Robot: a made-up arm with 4 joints.
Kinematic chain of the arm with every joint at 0, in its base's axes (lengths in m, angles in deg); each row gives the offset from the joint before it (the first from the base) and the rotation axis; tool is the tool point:
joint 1: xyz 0 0 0.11 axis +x
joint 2: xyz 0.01 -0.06 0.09 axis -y
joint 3: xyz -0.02 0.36 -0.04 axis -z
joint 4: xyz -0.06 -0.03 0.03 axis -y
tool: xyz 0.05 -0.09 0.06
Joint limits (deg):
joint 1: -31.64..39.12
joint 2: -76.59..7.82
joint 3: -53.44..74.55
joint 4: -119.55..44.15
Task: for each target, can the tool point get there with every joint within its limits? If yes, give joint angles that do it. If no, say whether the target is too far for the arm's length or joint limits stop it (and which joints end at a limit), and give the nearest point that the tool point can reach.
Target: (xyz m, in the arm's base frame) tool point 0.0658 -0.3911 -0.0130
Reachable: no: joint limits stop it (at a limit: joint 1, joint 4) | nearest point 0.0578 0.0366 0.3235 | short by 0.544 m
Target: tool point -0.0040 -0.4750 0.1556
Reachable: no: joint limits stop it (at a limit: joint 1, joint 4) | nearest point 0.0054 0.0205 0.3466 | short by 0.531 m
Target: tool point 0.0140 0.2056 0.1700
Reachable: yes | joints -16.91 -59.18 6.88 -29.71
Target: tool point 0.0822 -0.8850 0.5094
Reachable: no: too far | nearest point 0.0220 0.0148 0.4043 | short by 0.908 m
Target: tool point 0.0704 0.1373 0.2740
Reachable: yes | joints 19.28 -54.17 -31.07 14.06
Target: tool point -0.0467 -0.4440 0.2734
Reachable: no: joint limits stop it (at a limit: joint 1, joint 4) | nearest point -0.0071 0.0166 0.3629 | short by 0.471 m
